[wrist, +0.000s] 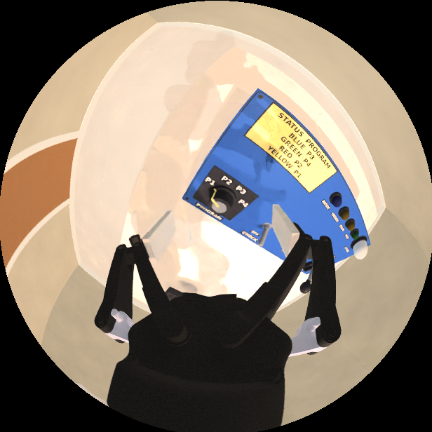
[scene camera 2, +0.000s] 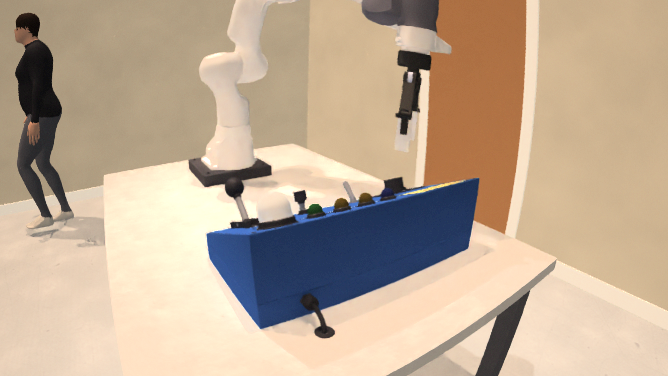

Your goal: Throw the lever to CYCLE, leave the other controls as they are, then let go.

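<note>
A lever with a black ball knob point(scene camera 2: 234, 187) point(wrist: 305, 286) stands up from the end of the blue console point(scene camera 2: 360, 250) point(wrist: 235, 145) that is nearer the scene camera. Its CYCLE marking cannot be read. My gripper point(scene camera 2: 404, 142) point(wrist: 221, 217) is open, with nothing between its fingers. It hangs high above the console's far end, well away from the ball lever. In the wrist view, the program knob point(wrist: 220, 200) shows between and beyond the fingertips, its pointer toward P1. A slim metal toggle point(scene camera 2: 349, 192) point(wrist: 264, 234) marked CHECK stands between the knob and the ball lever.
A white dome point(scene camera 2: 274, 207) point(wrist: 359, 248) stands beside the ball lever. A small black-topped switch point(scene camera 2: 300, 196) and a row of coloured lamps, including a green lamp point(scene camera 2: 315, 209) point(wrist: 354, 234), are on the console. A yellow status label point(wrist: 292, 147) is near the knob. A black cable point(scene camera 2: 320, 317) leaves the console's back.
</note>
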